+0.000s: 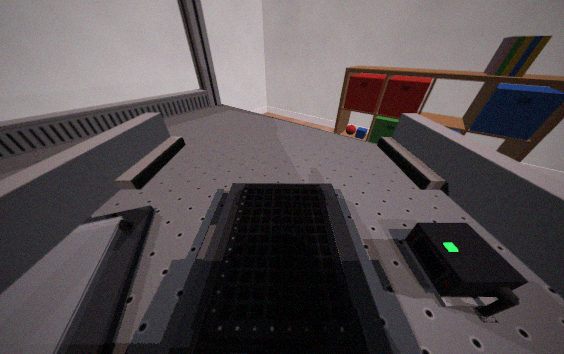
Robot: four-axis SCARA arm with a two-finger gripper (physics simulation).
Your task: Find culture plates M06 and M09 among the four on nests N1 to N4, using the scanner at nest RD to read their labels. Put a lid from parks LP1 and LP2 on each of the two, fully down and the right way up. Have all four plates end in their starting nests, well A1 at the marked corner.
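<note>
A black culture plate with a grid of square wells and no lid sits low in a blue-grey nest, below and between the fingers. A line of small white marks runs along its left side and another along its near edge; they are too dark to read. My gripper is open, its two pads standing well apart above and to either side of the plate, touching nothing. A black box with a green light, which looks like the scanner, stands to the right of the plate. The plate's label does not show.
A pale, flat-topped item lies in a dark holder at the left; I cannot tell if it is a lid. The deck has rows of holes. A slotted rail edges it at the back left. A shelf unit stands beyond it.
</note>
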